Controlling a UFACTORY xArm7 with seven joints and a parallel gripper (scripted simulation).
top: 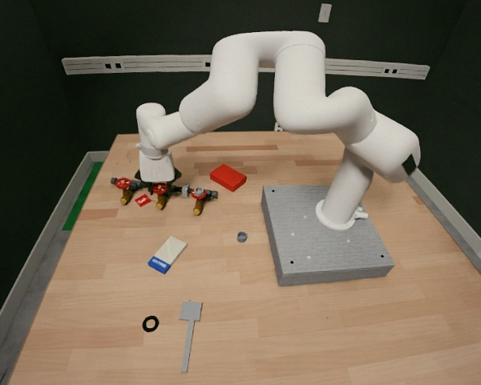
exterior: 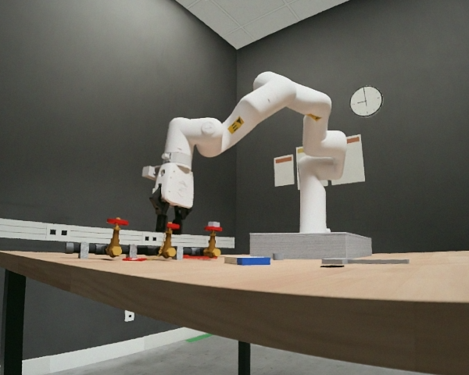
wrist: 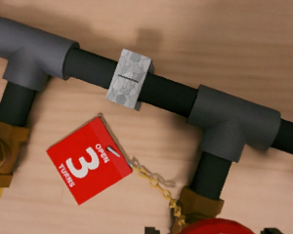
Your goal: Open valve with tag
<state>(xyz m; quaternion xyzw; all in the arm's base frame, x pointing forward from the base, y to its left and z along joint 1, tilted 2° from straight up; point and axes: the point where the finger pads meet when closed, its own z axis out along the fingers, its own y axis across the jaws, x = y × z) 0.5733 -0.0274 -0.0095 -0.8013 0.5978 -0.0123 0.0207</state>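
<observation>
Right now the red tag is 80 mm below my hand, 80 mm ahead of it and 20 mm to the right of it. Round my hand: blue box (200 mm to the left, 80 mm below, 80 mm behind); red block (200 mm behind, 170 mm to the right, 70 mm below); grey cap (130 mm behind, 10 mm to the left, 10 mm above).
</observation>
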